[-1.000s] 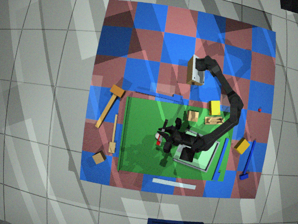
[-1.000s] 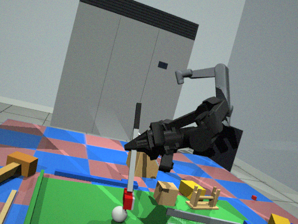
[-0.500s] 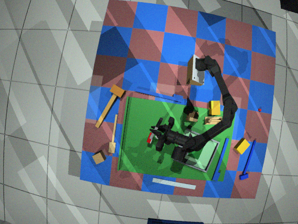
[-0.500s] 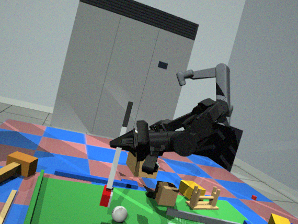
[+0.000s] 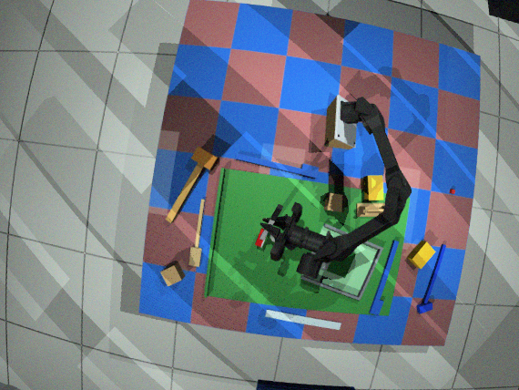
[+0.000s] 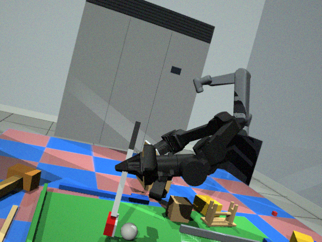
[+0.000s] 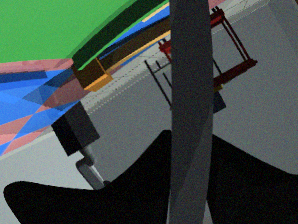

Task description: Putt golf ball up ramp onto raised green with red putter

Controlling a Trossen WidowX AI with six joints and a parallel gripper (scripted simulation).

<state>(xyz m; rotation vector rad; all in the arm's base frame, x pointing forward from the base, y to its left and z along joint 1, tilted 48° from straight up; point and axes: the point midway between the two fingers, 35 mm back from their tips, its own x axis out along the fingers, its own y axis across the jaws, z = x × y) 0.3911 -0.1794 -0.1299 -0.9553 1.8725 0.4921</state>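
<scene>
Now: gripper tip 140 mm above the white golf ball, 60 mm to the right of it and 60 mm short of it. The rest, counted from my gripper tip: red putter 30 mm to the left, 20 mm below, 20 mm ahead; then wooden stool 410 mm to the left, 130 mm below, 60 mm behind; then blue putter 720 mm to the left, 210 mm ahead, 150 mm below.
</scene>
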